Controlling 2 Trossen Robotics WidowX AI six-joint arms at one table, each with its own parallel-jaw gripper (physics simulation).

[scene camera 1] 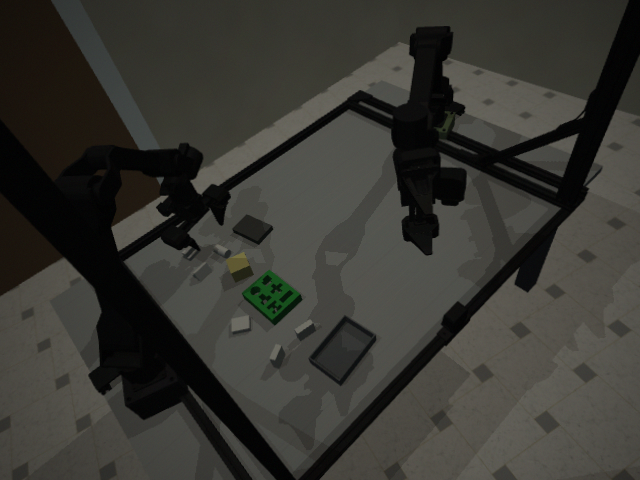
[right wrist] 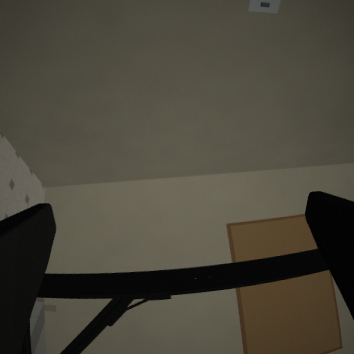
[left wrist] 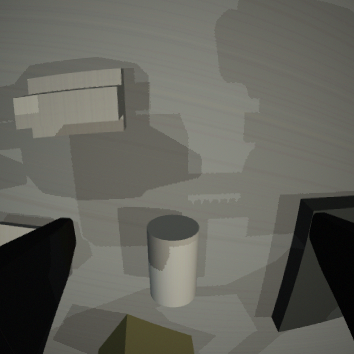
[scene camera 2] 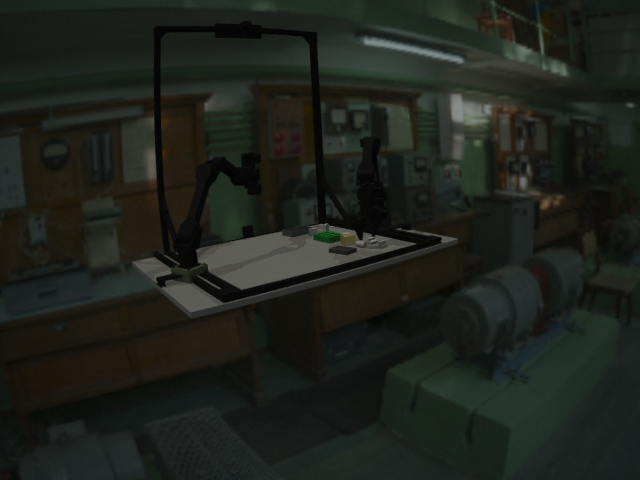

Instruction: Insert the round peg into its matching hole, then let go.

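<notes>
The round peg [scene camera 1: 222, 251] [left wrist: 173, 265], a pale cylinder, lies on its side on the table. My left gripper [scene camera 1: 209, 236] [scene camera 2: 367, 236] [left wrist: 196, 229] is open and empty above the peg; in the left wrist view the peg shows between the spread fingers, apart from both. The green hole board [scene camera 1: 260, 308] [scene camera 2: 327, 237] lies flat, with its round hole [scene camera 1: 255, 290] near its left corner in scene camera 1; no peg shows in that hole. My right gripper [scene camera 1: 427, 232] [right wrist: 182, 211] is open and empty, raised away from the board.
A yellow block [scene camera 1: 238, 266] [left wrist: 160, 340] sits between peg and board. A dark flat block [scene camera 1: 252, 228] [scene camera 2: 342, 250] lies beside the peg. Pale pieces [scene camera 1: 201, 271] [scene camera 1: 240, 324] [scene camera 1: 305, 329] [scene camera 1: 277, 354] [left wrist: 75, 107] lie around. A grey tray [scene camera 1: 325, 372] stands near the front.
</notes>
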